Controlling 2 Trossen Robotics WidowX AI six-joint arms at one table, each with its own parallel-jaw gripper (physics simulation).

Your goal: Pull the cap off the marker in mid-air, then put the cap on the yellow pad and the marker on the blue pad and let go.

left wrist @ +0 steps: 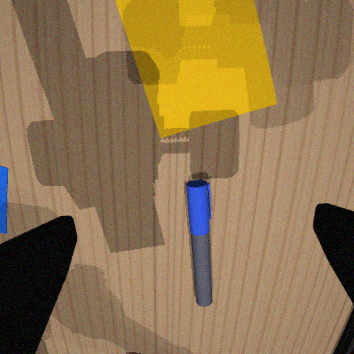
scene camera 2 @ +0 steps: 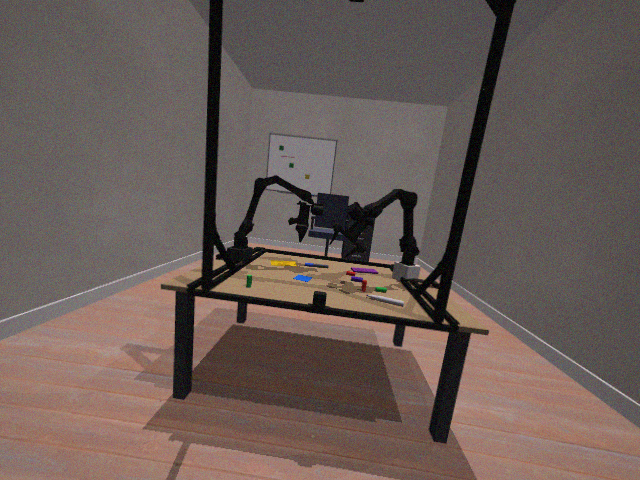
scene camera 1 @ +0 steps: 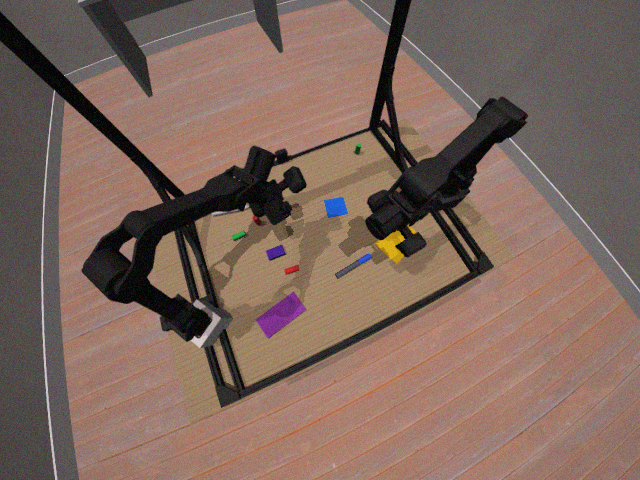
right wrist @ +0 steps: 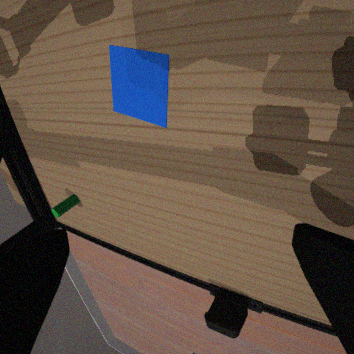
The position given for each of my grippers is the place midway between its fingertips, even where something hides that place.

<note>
In view: my left gripper (scene camera 1: 387,233), my right gripper (scene camera 1: 292,194), a dark grey marker (left wrist: 200,247), a blue cap (left wrist: 198,202), a purple pad (scene camera 1: 273,320), a yellow pad (left wrist: 195,69) and a blue pad (right wrist: 139,78).
My left gripper is seen too in the left wrist view (left wrist: 195,221). My right gripper shows as well in the right wrist view (right wrist: 182,238). The right wrist view does not show the dark grey marker: it is out of frame. The right wrist view does not show the blue cap: it is out of frame.
</note>
